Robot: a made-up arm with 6 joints.
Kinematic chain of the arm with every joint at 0, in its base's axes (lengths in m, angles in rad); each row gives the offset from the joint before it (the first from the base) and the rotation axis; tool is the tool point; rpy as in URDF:
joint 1: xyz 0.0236 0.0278 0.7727 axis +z
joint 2: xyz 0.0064 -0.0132 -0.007 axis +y
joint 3: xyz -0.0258 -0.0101 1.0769 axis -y
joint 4: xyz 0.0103 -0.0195 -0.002 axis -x
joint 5: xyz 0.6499 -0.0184 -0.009 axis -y
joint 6: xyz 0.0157 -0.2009 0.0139 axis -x
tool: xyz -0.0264 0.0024 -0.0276 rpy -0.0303 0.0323 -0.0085
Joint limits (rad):
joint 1: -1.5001..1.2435
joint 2: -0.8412..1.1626
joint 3: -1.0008..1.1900
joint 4: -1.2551..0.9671
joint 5: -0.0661..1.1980
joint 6: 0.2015..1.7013
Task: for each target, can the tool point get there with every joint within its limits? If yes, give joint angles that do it. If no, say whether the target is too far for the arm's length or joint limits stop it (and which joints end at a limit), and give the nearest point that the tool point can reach.
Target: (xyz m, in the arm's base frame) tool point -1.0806 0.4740 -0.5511
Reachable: no: joint limits stop it (at a limit: joint 1, joint 2, joint 4, joint 5, joint 6) | nearest point 0.3202 0.6243 0.5915 | short by 1.814 m
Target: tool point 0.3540 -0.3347 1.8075
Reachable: yes | joints -0.2704 -0.2094 -0.0705 -0.3376 0.1544 0.8041
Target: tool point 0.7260 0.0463 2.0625
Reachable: yes | joints 0.4184 0.0433 0.3211 0.2974 0.6117 0.4196
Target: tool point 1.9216 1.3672 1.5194
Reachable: no: too far | nearest point 1.3864 0.9895 1.3706 | short by 0.672 m
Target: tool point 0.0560 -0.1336 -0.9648
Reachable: no: joint limits stop it (at a limit: joint 2, joint 4, joint 5) | nearest point 0.1696 -0.6995 0.5570 | short by 1.628 m
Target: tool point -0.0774 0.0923 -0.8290
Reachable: no: joint limits stop it (at a limit: joint 1, joint 2, joint 4, joint 5) | nearest point 0.3300 0.6483 0.5781 | short by 1.567 m
